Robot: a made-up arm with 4 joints.
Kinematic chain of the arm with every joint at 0, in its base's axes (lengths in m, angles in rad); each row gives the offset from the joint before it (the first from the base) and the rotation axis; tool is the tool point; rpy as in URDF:
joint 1: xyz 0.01 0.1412 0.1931 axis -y
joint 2: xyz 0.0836 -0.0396 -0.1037 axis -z
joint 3: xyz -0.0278 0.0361 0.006 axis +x
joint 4: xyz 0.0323 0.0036 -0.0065 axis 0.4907 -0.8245 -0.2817
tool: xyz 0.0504 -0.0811 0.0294 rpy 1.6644 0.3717 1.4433
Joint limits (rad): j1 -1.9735..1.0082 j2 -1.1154..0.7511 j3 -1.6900..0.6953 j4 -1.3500..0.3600
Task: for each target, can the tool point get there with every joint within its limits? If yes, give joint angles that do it. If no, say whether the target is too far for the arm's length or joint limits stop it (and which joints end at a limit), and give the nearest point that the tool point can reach.
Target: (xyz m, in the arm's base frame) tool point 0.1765 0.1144 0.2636
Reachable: yes | joints 0.7617 -0.1995 -0.6063 -0.8231
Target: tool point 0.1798 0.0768 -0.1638
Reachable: no: too far | nearest point 0.1070 0.0913 -0.0108 | short by 0.170 m
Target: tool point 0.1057 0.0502 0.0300
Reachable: yes | joints -0.4102 0.4366 0.3882 -0.7497
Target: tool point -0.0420 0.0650 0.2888
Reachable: no: joint limits stop it (at a limit: joint 1, joint 2, joint 4) | nearest point 0.0830 0.0763 0.2790 | short by 0.126 m
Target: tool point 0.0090 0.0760 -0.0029
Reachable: yes | joints -1.0551 0.1436 -0.0164 -0.9485
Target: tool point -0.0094 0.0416 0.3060
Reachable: no: joint limits stop it (at a limit: joint 1, joint 2, joint 4) | nearest point 0.0830 0.0754 0.2779 | short by 0.102 m
